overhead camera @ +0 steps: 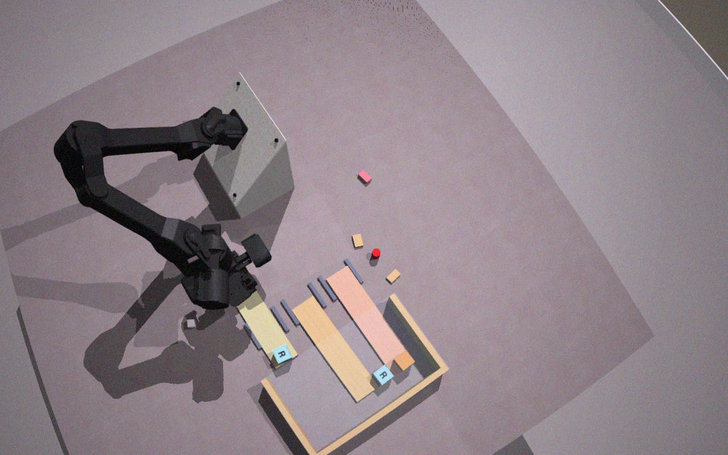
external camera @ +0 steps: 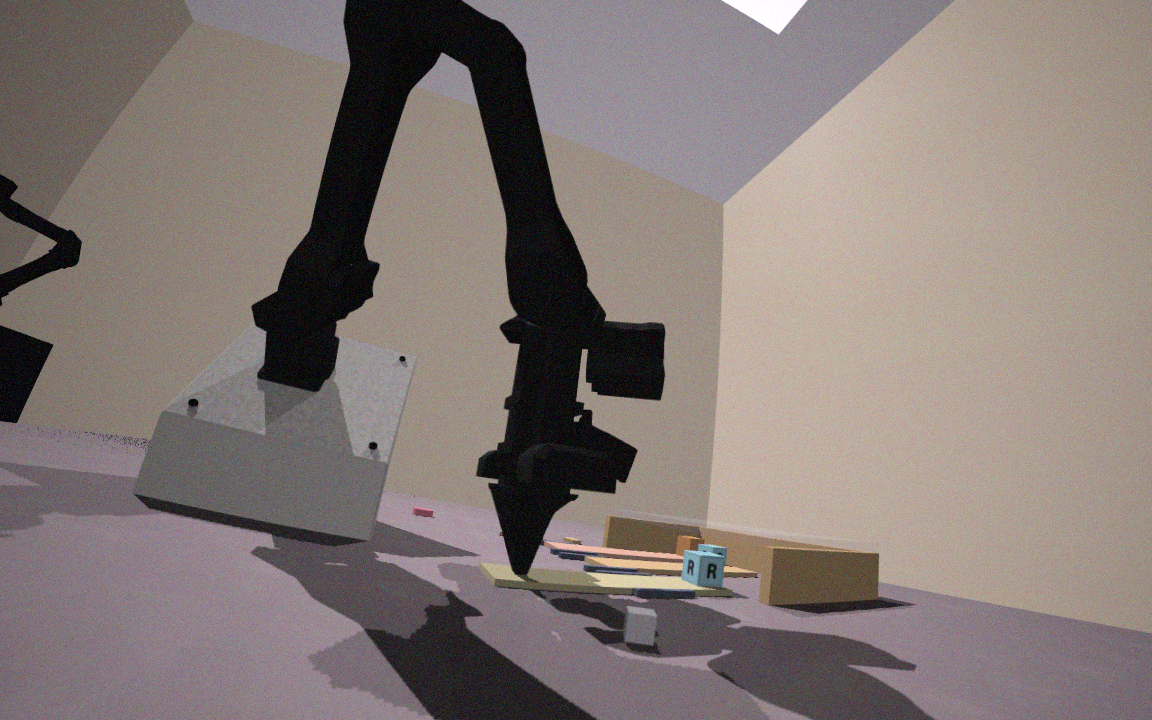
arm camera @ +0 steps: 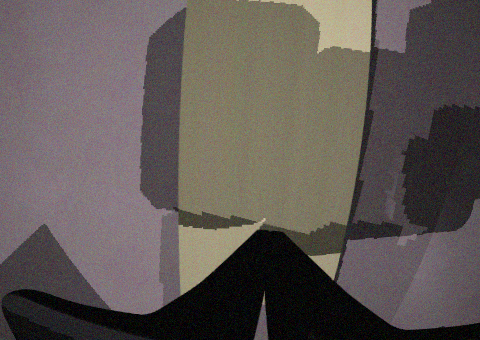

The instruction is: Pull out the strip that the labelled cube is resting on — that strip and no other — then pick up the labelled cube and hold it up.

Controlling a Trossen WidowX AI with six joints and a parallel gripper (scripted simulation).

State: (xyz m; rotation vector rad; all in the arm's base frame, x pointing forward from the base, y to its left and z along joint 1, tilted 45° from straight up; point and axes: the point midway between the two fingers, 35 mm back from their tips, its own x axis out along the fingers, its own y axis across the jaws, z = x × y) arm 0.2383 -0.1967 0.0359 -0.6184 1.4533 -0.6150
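Right now the white cube is 13 cm to the right of my gripper tip and 3 cm ahead of it. The rest, counted from my gripper tip: pink block 38 cm to the left, 5 cm behind; red peg 29 cm to the left, 12 cm ahead, 1 cm above.
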